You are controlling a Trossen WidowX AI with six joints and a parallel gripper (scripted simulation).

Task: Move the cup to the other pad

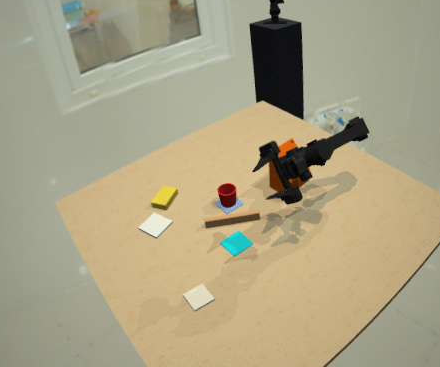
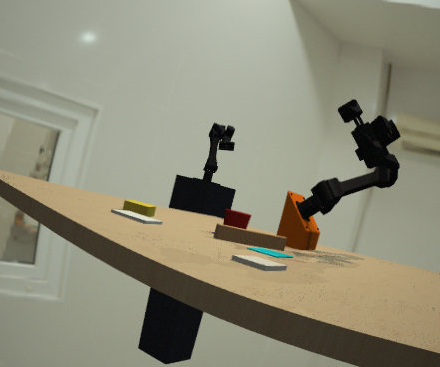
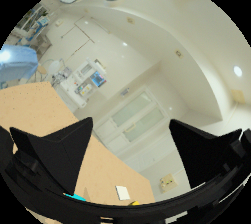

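Right now the red cup is 33 cm to the right of my gripper tip, 32 cm below it and 10 cm behind it. Also, from my gripper tip: wooden bar: 35 cm below, 23 cm to the right, 4 cm behind; blue pad: 36 cm below, 33 cm to the right, 10 cm behind; cyan pad: 36 cm below, 14 cm to the right, 1 cm ahead.
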